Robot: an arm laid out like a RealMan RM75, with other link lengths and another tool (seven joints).
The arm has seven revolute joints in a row. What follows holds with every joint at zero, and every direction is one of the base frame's.
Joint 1 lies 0.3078 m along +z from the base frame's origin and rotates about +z.
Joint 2 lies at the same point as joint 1 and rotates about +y.
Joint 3 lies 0.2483 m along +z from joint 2 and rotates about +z.
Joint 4 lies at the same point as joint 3 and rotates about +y.
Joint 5 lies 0.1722 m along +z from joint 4 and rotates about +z.
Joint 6 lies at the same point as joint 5 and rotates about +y.
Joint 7 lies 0.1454 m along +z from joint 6 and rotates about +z.
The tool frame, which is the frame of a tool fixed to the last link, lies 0.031 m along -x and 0.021 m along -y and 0.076 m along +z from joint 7; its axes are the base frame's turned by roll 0, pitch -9 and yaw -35.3 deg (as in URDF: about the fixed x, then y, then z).
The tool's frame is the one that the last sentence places.
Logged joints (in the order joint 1, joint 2, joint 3, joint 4, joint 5, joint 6, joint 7), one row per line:
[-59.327, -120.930, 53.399, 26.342, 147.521, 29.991, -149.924]
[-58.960, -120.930, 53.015, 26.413, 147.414, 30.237, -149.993]
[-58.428, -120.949, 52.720, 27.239, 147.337, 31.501, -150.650]
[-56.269, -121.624, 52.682, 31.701, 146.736, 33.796, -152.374]
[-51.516, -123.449, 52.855, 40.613, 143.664, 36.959, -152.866]
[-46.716, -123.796, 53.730, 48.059, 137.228, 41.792, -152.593]
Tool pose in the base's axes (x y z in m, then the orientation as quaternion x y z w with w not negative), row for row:
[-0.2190, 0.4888, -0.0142, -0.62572, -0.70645, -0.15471, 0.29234]
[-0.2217, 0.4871, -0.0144, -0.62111, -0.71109, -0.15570, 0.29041]
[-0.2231, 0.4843, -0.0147, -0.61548, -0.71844, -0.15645, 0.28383]
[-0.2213, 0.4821, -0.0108, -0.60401, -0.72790, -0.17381, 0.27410]
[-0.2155, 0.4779, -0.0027, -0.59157, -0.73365, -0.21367, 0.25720]
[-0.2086, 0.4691, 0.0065, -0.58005, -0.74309, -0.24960, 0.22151]
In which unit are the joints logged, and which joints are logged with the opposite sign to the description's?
The joints are logged in degrees. Opposite sign: none.
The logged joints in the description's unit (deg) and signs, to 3 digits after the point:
[-59.327, -120.930, 53.399, 26.342, 147.521, 29.991, -149.924]
[-58.960, -120.930, 53.015, 26.413, 147.414, 30.237, -149.993]
[-58.428, -120.949, 52.720, 27.239, 147.337, 31.501, -150.650]
[-56.269, -121.624, 52.682, 31.701, 146.736, 33.796, -152.374]
[-51.516, -123.449, 52.855, 40.613, 143.664, 36.959, -152.866]
[-46.716, -123.796, 53.730, 48.059, 137.228, 41.792, -152.593]

